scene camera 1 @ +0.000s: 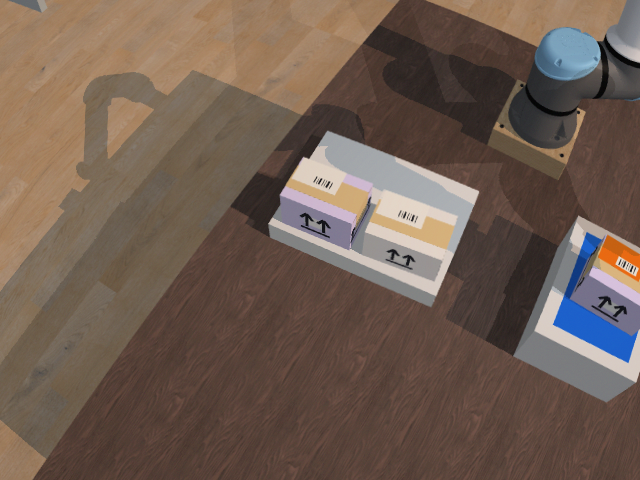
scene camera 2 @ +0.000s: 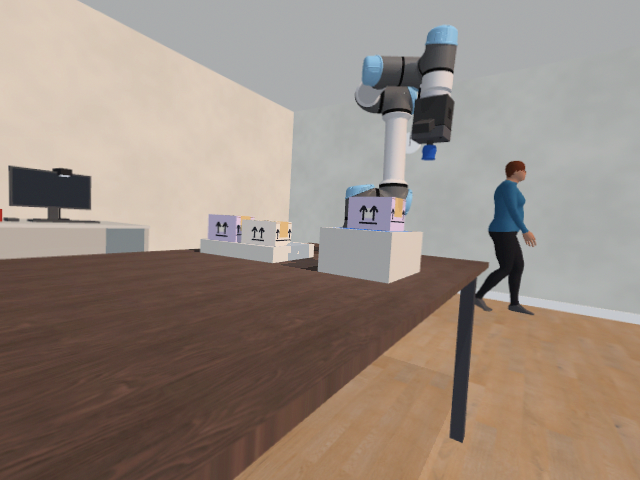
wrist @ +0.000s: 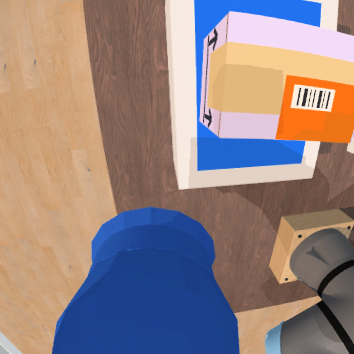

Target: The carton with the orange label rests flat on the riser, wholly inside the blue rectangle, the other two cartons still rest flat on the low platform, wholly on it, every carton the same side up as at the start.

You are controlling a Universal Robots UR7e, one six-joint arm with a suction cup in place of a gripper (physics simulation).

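Places are measured from the arm's base along level axes (x ahead, y left, z up), in metres.
Pixels of known places: end effector, tool point: [scene camera 2: 428, 159] [wrist: 153, 260]; arm's base, origin of the base link: [scene camera 1: 541, 120] [wrist: 316, 253].
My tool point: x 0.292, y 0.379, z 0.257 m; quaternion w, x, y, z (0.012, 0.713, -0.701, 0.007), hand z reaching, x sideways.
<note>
For each thing: its top centre in the pictures, then the offset to it from my tool point. Level surfaces: height alone.
- orange-labelled lilac carton, middle of its top: [wrist: 304, 85] [scene camera 1: 630, 273] [scene camera 2: 377, 198] dy -0.113, dx +0.056, dz -0.108 m
- riser, middle of its top: [wrist: 258, 87] [scene camera 1: 607, 295] [scene camera 2: 374, 229] dy -0.117, dx +0.054, dz -0.196 m
- blue rectangle, middle of its top: [wrist: 258, 87] [scene camera 1: 607, 295] dy -0.117, dx +0.054, dz -0.196 m
- white carton, middle of its top: [scene camera 1: 412, 223] [scene camera 2: 267, 220] dy -0.470, dx +0.135, dz -0.191 m
- dark table, its level: dz -0.316 m
The orange-labelled lilac carton [scene camera 1: 607, 284] [scene camera 2: 369, 212] [wrist: 250, 90] rests flat, arrows up, on the riser [scene camera 1: 573, 361] [scene camera 2: 356, 253] [wrist: 182, 100]. Blue shows around its visible base edges, narrowly at the left in the wrist view, and it appears inside the blue rectangle [scene camera 1: 589, 333] [wrist: 250, 156]; its far end is cut off there. The other lilac carton [scene camera 1: 323, 204] [scene camera 2: 222, 227] and the white carton [scene camera 1: 408, 242] [scene camera 2: 258, 232] rest flat, arrows up, wholly on the low platform [scene camera 1: 330, 140] [scene camera 2: 222, 249]. My suction cup [scene camera 2: 429, 155] [wrist: 152, 222] is open, holding nothing, high above and beside the riser.
My arm's base block [scene camera 1: 529, 157] [wrist: 280, 250] stands on the dark table [scene camera 1: 289, 361] [scene camera 2: 155, 330] behind the riser. A desk [scene camera 2: 51, 240] with a monitor [scene camera 2: 49, 188] stands at the left. A person [scene camera 2: 509, 206] in blue is beyond the table at the right.
</note>
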